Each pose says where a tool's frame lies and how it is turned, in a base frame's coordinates. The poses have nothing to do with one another.
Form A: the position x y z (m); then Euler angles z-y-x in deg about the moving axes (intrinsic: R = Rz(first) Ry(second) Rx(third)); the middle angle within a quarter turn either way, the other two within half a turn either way.
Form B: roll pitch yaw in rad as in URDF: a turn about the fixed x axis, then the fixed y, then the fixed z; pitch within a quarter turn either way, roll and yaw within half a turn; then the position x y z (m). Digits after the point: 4 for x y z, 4 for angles.
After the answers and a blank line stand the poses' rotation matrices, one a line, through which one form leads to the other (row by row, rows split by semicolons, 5 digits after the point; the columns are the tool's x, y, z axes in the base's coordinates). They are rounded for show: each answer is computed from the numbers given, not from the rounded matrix.
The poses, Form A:
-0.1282, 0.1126, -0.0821, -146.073, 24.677, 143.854
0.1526, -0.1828, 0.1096, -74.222, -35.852, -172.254
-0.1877, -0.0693, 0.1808, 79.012, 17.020, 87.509
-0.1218, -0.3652, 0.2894, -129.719, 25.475, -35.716
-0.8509, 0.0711, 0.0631, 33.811, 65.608, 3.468
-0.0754, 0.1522, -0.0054, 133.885, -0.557, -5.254
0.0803, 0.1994, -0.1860, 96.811, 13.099, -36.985
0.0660, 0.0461, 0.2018, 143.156, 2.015, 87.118
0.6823, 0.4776, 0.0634, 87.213, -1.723, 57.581
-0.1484, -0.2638, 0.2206, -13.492, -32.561, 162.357
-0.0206, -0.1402, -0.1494, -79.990, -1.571, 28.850
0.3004, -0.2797, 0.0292, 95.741, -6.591, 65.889
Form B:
2.5107, 0.4307, -2.5495, -0.1282, 0.1126, -0.0821
-3.0064, -0.6257, -1.2954, 0.1526, -0.1828, 0.1096
1.5273, 0.2971, 1.3790, -0.1877, -0.0693, 0.1808
-0.6234, 0.4446, -2.2640, -0.1218, -0.3652, 0.2894
0.0605, 1.1451, 0.5901, -0.8509, 0.0711, 0.0631
-0.0917, -0.0097, 2.3367, -0.0754, 0.1522, -0.0054
-0.6455, 0.2286, 1.6897, 0.0803, 0.1994, -0.1860
1.5205, 0.0352, 2.4985, 0.0660, 0.0461, 0.2018
1.0050, -0.0301, 1.5222, 0.6823, 0.4776, 0.0634
2.8337, -0.5683, -0.2355, -0.1484, -0.2638, 0.2206
0.5035, -0.0274, -1.3961, -0.0206, -0.1402, -0.1494
1.1500, -0.1150, 1.6710, 0.3004, -0.2797, 0.0292

-0.75397 -0.65504 -0.04947; -0.50716 0.53259 0.67759; -0.41750 0.53598 -0.73377
0.22039 -0.93208 0.28751; -0.77999 -0.34540 -0.52183; 0.58569 -0.10925 -0.80314
0.18226 0.01307 0.98316; 0.93867 0.29535 -0.17793; -0.29271 0.95530 0.04156
-0.57689 0.78497 0.22587; -0.69440 -0.32570 -0.64166; -0.43012 -0.52701 0.73298
0.34313 -0.50966 0.78899; 0.22980 0.86001 0.45560; -0.91074 0.02498 0.41222
-0.69318 -0.71832 -0.05929; 0.72070 -0.68966 -0.07046; 0.00972 -0.09157 0.99575
-0.11551 -0.77699 -0.61883; 0.96711 -0.23011 0.10841; -0.22663 -0.58595 0.77801
-0.79978 -0.05825 0.59747; 0.59927 -0.01918 0.80032; -0.03516 0.99812 0.05025
0.04860 -0.53671 0.84237; 0.99837 0.00072 -0.05715; 0.03007 0.84377 0.53586
0.81956 -0.38095 0.42802; -0.19664 -0.88861 -0.41438; 0.53820 0.25545 -0.80318
0.17375 0.86025 -0.47935; -0.98441 0.16527 -0.06022; 0.02742 0.48234 0.87556
-0.09937 -0.39598 0.91287; 0.98841 -0.14511 0.04465; 0.11478 0.90672 0.40581

